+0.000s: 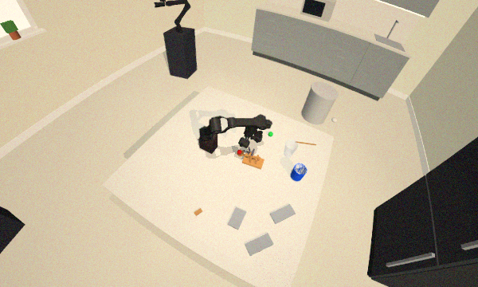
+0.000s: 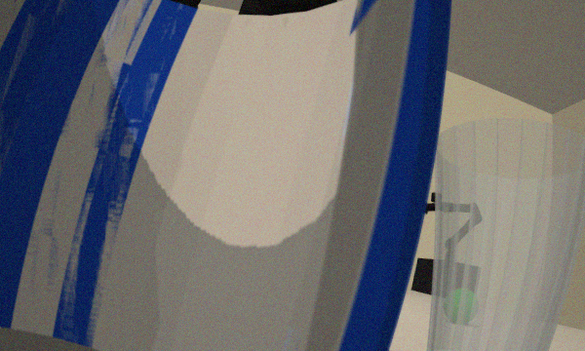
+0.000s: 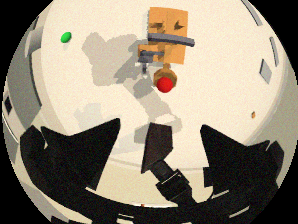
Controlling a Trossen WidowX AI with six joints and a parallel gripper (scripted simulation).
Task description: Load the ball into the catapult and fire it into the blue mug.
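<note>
Now: gripper tip 1 cm past the red ball, 1 cm to the left of it and 11 cm above it. Also, from my gripper tip: clear glass (32 cm ahead, 16 cm to the left, 14 cm below); green ball (16 cm ahead, 29 cm to the left, 15 cm below); wooden catapult (6 cm ahead, 1 cm to the left, 12 cm below).
</note>
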